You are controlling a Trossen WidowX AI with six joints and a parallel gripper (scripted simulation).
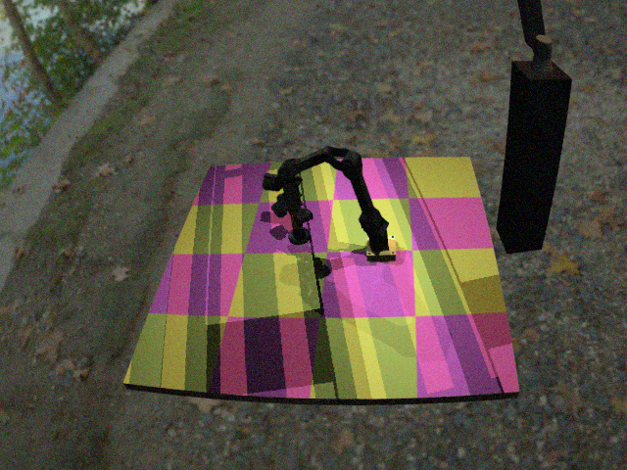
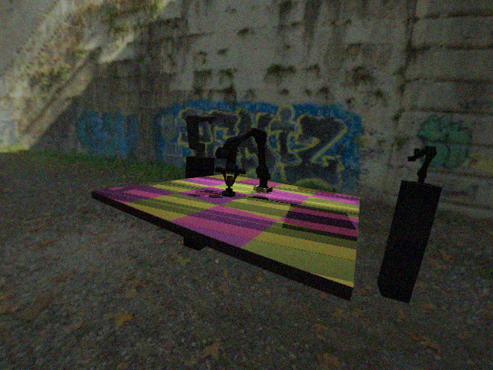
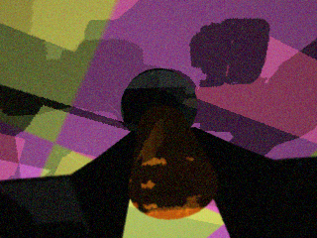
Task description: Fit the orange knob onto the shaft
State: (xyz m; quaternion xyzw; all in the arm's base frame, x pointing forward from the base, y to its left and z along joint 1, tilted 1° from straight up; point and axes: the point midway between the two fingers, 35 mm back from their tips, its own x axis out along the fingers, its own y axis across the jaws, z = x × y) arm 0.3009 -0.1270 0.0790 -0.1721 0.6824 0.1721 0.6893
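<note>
The orange knob is 20 mm above my gripper tip. The rest, counted from my gripper tip: pedestal 40 mm below.
</note>
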